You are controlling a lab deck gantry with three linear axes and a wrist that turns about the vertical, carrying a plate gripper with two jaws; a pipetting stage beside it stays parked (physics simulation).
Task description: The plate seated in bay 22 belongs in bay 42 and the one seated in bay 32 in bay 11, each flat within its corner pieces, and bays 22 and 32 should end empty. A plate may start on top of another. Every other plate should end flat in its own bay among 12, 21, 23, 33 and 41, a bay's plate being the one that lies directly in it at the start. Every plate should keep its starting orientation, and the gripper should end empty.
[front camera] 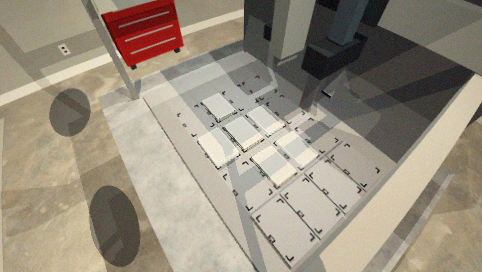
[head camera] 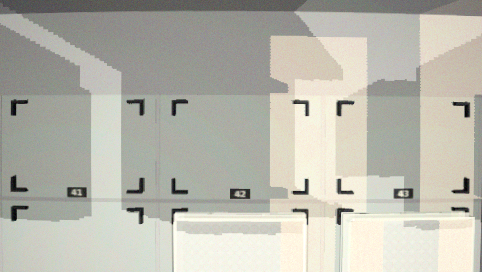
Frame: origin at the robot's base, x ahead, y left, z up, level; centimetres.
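Seen in the pictures: gripper, fingertip midpoint: [front camera: 315,101]; robot's base, origin of the base link: [front camera: 178,115].
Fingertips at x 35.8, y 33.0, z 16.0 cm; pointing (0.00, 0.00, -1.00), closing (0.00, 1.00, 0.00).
Offsets run from my fingertips to a thing's top centre. "pt": to the spot under its first point.
My gripper [front camera: 319,99] hangs beyond the back of the bays in the front view; its jaws look apart, with no plate seen between them, though they are dark. The plate in bay 22 @(pt dx -12.8, dy -18.4, dz -14.5 cm) [front camera: 242,132] lies amid the other plates. The plate in bay 32 @(pt dx -12.1, dy -8.1, dz -14.5 cm) [front camera: 265,120] [head camera: 240,250] shows its upper edge in the head view. Bay 42 @(pt dx -14.5, dy +3.6, dz -16.0 cm) [head camera: 225,145] is empty. Bay 11 @(pt dx -35.0, dy -32.3, dz -16.0 cm) [front camera: 180,115] is empty. White plates also show at bay 21 @(pt dx -28.9, dy -18.2, dz -14.5 cm) [front camera: 218,106], bay 12 @(pt dx -11.7, dy -29.2, dz -13.2 cm) [front camera: 218,147], bay 23 @(pt dx +4.3, dy -19.0, dz -14.5 cm) [front camera: 273,167] and bay 33 @(pt dx +4.0, dy -8.1, dz -14.6 cm) [front camera: 296,149] [head camera: 410,250]. Bay 41 @(pt dx -32.1, dy +3.5, dz -16.0 cm) [head camera: 50,145] is empty.
Bay 43 @(pt dx +2.2, dy +3.6, dz -16.0 cm) [head camera: 392,145] has no plate. More marked bays lie at the front right in the front view. The parked pipetting stage [front camera: 294,30] stands left of my gripper. A red drawer cabinet [front camera: 145,32] stands behind the deck.
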